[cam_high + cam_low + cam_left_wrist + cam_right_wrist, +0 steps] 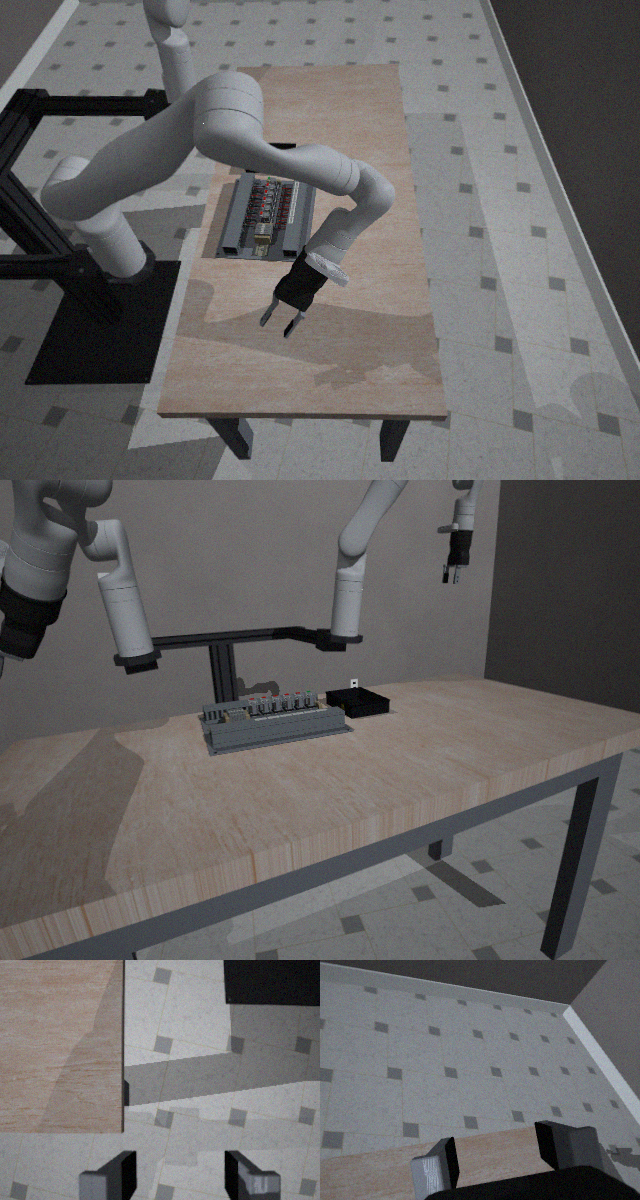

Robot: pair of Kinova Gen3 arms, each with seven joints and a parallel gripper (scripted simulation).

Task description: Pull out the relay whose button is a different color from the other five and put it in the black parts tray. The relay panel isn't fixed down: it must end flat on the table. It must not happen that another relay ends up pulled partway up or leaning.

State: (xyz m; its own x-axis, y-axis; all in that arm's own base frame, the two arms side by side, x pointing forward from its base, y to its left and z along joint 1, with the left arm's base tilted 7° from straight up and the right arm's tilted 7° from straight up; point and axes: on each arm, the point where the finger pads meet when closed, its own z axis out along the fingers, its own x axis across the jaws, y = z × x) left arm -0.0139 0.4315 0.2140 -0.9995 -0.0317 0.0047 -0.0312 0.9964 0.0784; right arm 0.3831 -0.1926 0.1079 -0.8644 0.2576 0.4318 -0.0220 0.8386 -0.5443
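Observation:
The green-button relay lies 58 cm to the left of my right hand, 18 cm below it and 9 cm behind it. From my right hand the other things lie so: black parts tray (72 cm to the left, 21 cm below, 12 cm behind); grey relay panel (47 cm to the left, 20 cm below, 10 cm behind).

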